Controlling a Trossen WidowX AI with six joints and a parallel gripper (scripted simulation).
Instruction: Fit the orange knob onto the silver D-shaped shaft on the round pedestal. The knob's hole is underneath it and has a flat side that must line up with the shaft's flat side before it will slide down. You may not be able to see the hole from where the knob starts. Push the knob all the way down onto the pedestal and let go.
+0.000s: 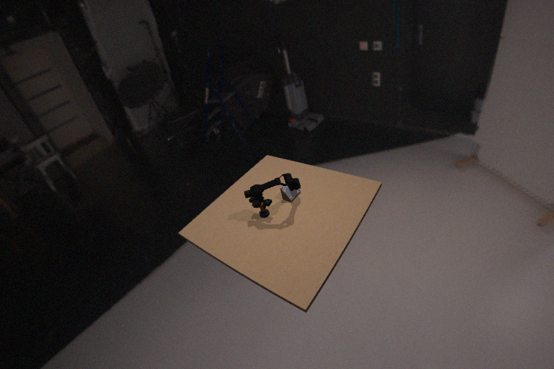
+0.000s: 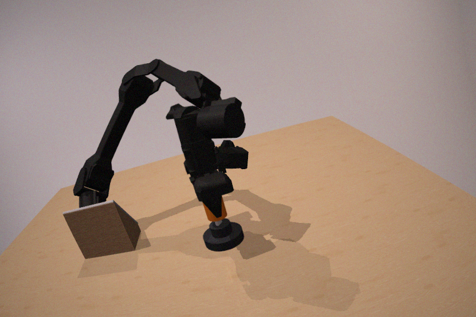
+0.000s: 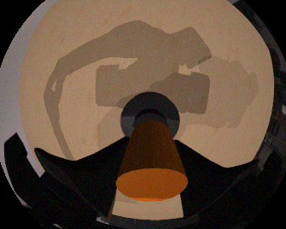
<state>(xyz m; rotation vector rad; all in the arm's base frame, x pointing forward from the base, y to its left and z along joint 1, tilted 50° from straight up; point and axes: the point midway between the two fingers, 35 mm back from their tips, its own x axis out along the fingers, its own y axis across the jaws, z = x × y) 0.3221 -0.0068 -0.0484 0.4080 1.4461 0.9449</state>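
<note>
The black round pedestal is 40 mm below my gripper tip. From my gripper tip the other things lie so: orange knob (30 mm above).
</note>
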